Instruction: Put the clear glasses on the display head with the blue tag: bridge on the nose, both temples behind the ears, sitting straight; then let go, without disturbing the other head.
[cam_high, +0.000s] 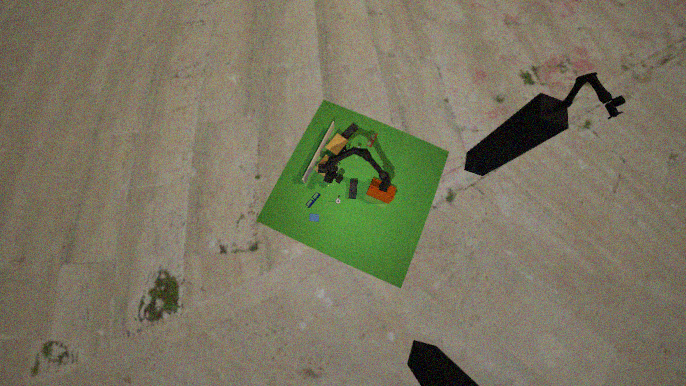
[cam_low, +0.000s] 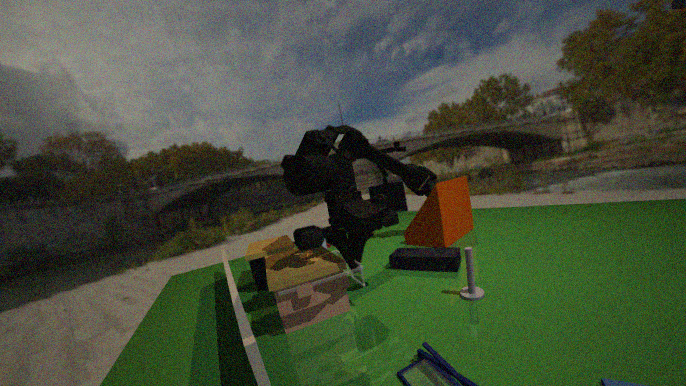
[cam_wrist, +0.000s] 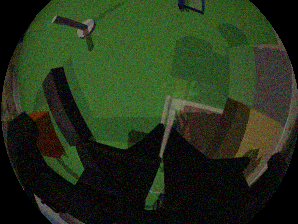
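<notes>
My gripper tip is now 50 mm short of the display head, 50 mm to the left of it and 10 mm above it. From my gripper tip the other things lie so: small blue square: 40 mm ahead, 360 mm to the left, 60 mm below; grey peg: 100 mm behind, 170 mm to the left, 40 mm below; pale strip: 180 mm ahead, 190 mm to the right, 10 mm below.
</notes>
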